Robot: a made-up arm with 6 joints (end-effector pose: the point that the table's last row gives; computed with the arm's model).
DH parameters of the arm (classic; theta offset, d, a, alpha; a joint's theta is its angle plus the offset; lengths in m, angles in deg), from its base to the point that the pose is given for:
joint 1: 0 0.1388 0 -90
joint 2: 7.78 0 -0.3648 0
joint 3: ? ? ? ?
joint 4: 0 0.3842 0 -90
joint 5: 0 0 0.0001 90
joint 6: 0 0.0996 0 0
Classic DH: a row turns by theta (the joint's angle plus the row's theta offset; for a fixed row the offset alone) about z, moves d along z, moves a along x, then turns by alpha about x.
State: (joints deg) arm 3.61 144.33 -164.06 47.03 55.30 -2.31
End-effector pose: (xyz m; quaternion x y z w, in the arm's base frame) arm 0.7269 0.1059 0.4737 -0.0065 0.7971 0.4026 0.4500
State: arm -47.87 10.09 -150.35 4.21 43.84 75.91
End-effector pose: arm -0.4671 0.5239 0.5395 -0.1009 -0.0222 0.2640 0.9590
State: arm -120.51 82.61 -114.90 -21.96 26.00 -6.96
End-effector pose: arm -0.2088 -0.3221 0.7851 0.4966 0.3779 -0.7627 0.1697
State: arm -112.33 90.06 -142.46 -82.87 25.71 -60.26
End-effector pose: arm -0.1466 -0.2438 0.9147 -0.1246 -0.3456 0.6960 0.6169
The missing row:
joint 3: 77.22 0 -0.0337 90
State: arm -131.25 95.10 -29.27 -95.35 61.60 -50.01
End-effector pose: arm -0.2820 -0.1892 0.1381 -0.0268 -0.8288 -0.1938 0.5242
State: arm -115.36 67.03 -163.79 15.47 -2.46 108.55
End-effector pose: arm 0.0980 0.2093 0.9567 -0.1097 0.0560 0.0755 0.9895
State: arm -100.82 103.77 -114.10 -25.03 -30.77 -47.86
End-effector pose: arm -0.0851 -0.5600 0.6793 0.0084 0.4035 -0.9073 0.1180
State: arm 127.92 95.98 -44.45 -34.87 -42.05 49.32
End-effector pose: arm -0.3165 0.3443 0.2214 -0.6755 0.3523 0.6475 0.0193
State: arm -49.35 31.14 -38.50 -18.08 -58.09 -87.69
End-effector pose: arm 0.0971 -0.0729 0.5729 -0.1925 0.1106 -0.9273 0.3013
